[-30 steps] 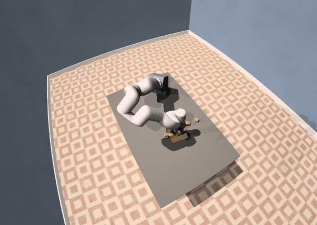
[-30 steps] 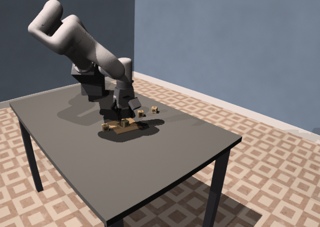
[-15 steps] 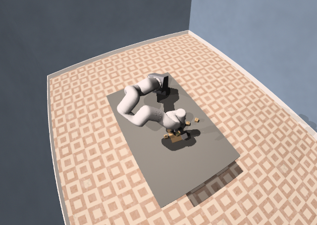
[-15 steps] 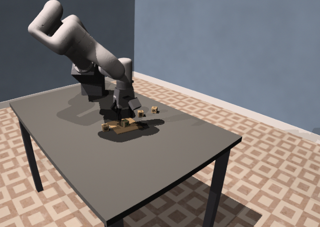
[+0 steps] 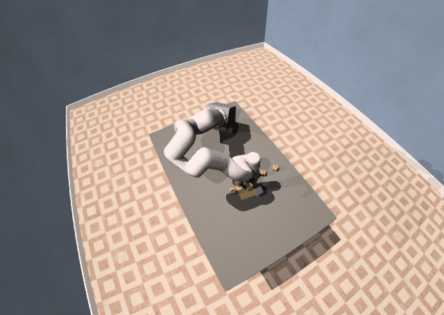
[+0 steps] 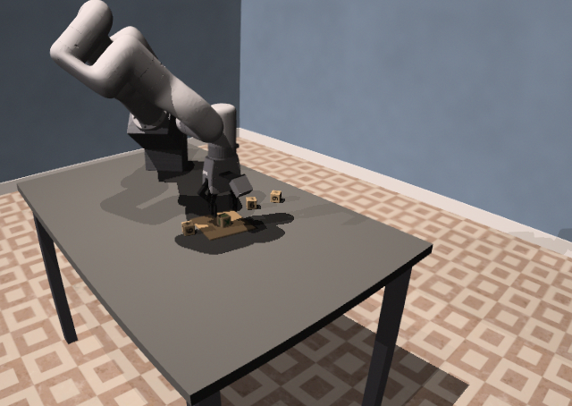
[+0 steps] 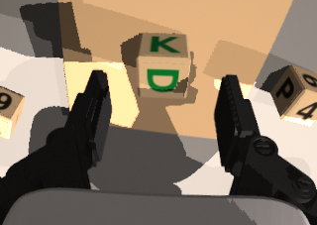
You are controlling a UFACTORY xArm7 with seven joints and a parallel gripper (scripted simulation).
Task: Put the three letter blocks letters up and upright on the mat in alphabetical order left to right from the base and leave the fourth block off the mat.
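My gripper is now 1 cm past the tan mat, 1 cm to the right of it and 6 cm above it.
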